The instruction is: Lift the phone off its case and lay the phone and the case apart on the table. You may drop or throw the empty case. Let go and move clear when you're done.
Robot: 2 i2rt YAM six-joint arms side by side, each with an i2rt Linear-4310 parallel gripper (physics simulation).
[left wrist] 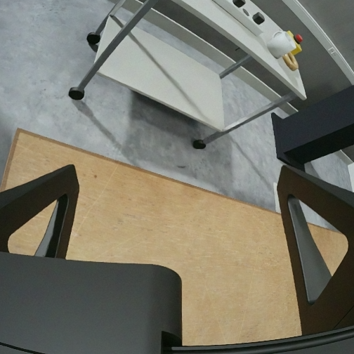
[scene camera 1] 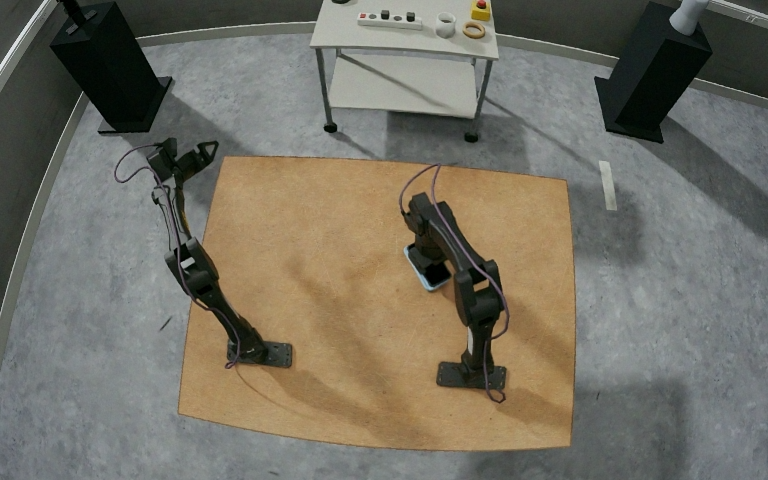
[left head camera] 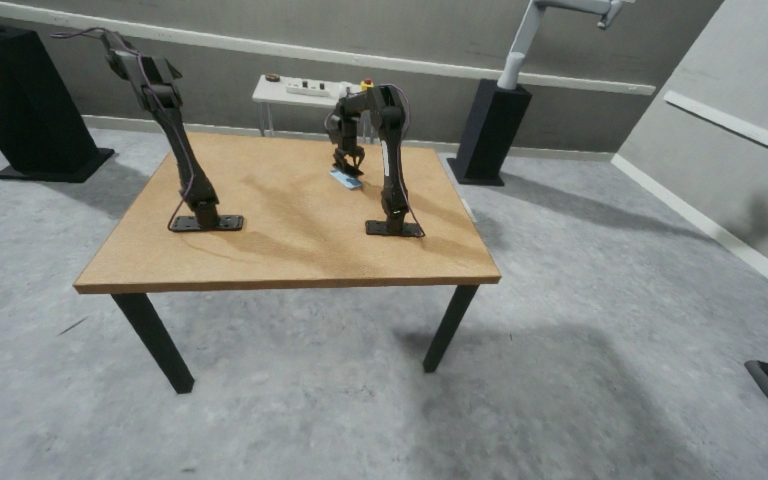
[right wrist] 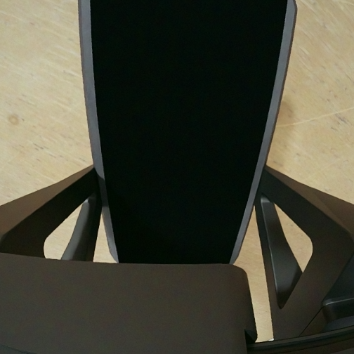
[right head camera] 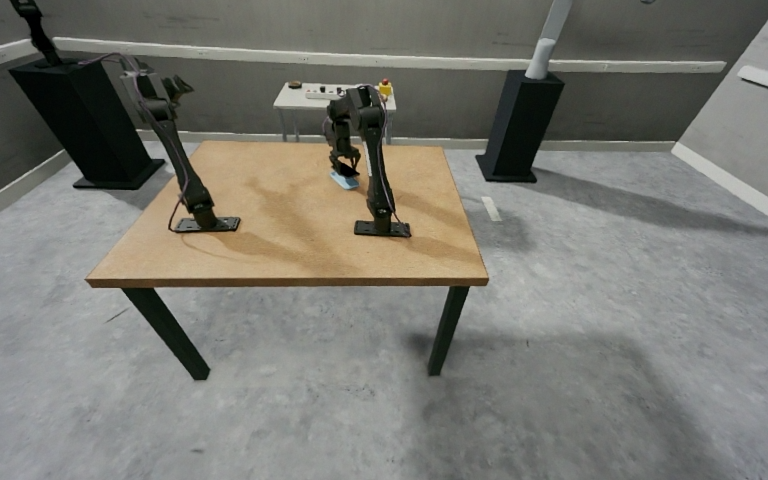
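Note:
The black phone (left head camera: 353,172) (right head camera: 350,170) (scene camera 1: 438,275) (right wrist: 185,110) is between the fingers of my right gripper (left head camera: 346,165) (right head camera: 343,165) (scene camera 1: 428,261) (right wrist: 177,174), which is shut on its two long sides. The phone is roughly level, a little above the light blue case (left head camera: 346,180) (right head camera: 343,181) (scene camera 1: 431,288), which lies on the table. In the right wrist view the phone hides the case. My left gripper (scene camera 1: 210,151) (left wrist: 177,175) is open and empty, raised beyond the table's far left corner.
The wooden table (left head camera: 283,260) (right head camera: 271,260) (scene camera 1: 339,203) carries both arm bases. A white cart (scene camera 1: 345,38) (left wrist: 150,92) with a power strip (scene camera 1: 389,21), mug (scene camera 1: 445,24) and wooden ring (scene camera 1: 474,30) stands beyond its far edge. Black pedestals (scene camera 1: 107,73) (scene camera 1: 651,67) stand behind at both sides.

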